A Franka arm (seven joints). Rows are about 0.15 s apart.
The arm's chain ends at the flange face. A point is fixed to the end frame.
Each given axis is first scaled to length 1.
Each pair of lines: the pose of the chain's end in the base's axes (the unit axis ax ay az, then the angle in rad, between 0 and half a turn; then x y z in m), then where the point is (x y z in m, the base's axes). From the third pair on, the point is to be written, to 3 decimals.
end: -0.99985 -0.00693 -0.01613 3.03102 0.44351 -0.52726 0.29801
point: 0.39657 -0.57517 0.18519
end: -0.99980 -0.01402 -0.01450 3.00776 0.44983 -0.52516 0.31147
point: 0.40328 -0.57115 0.19770
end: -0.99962 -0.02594 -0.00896 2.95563 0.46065 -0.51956 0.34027
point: 0.414 -0.561 0.225
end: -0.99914 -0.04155 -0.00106 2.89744 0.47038 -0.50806 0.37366
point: 0.423 -0.544 0.257
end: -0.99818 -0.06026 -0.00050 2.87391 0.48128 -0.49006 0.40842
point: 0.436 -0.525 0.290
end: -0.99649 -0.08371 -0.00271 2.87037 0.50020 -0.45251 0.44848
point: 0.458 -0.489 0.330
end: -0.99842 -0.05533 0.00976 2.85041 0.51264 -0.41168 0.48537
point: 0.464 -0.444 0.368
